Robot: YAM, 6 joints.
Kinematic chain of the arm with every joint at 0, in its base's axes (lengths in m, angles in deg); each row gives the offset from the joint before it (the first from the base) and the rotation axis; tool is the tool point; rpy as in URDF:
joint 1: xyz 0 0 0.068 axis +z
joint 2: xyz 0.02 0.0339 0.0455 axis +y
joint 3: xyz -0.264 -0.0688 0 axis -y
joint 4: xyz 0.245 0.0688 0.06 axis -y
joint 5: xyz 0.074 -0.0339 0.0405 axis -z
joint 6: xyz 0.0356 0 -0.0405 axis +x
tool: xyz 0 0 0 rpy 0 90 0
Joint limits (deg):
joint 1: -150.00..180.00
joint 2: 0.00..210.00
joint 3: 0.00..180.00
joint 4: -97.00..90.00
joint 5: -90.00..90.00
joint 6: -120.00..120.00
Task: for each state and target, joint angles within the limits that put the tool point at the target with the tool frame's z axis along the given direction. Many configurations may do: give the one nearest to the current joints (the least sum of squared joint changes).
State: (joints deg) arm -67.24 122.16 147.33 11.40 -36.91 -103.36
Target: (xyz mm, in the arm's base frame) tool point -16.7 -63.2 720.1 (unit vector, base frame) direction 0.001 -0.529 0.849
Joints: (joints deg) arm -110.66 82.19 152.51 -10.54 -10.81 -103.36
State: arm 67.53 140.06 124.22 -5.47 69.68 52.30
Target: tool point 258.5 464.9 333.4 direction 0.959 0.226 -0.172
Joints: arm 63.84 129.82 125.84 -11.40 49.56 52.30
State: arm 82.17 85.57 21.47 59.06 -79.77 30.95
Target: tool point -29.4 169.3 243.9 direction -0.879 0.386 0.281
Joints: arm 89.31 63.21 10.19 89.84 -62.05 30.95
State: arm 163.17 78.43 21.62 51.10 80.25 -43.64
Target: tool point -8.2 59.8 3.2 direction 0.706 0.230 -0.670
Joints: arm 122.85 121.44 0.12 15.51 45.87 -43.64
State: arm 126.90 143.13 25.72 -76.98 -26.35 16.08
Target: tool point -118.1 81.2 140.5 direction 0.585 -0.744 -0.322
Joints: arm 142.22 103.93 40.15 -96.89 -13.28 16.08
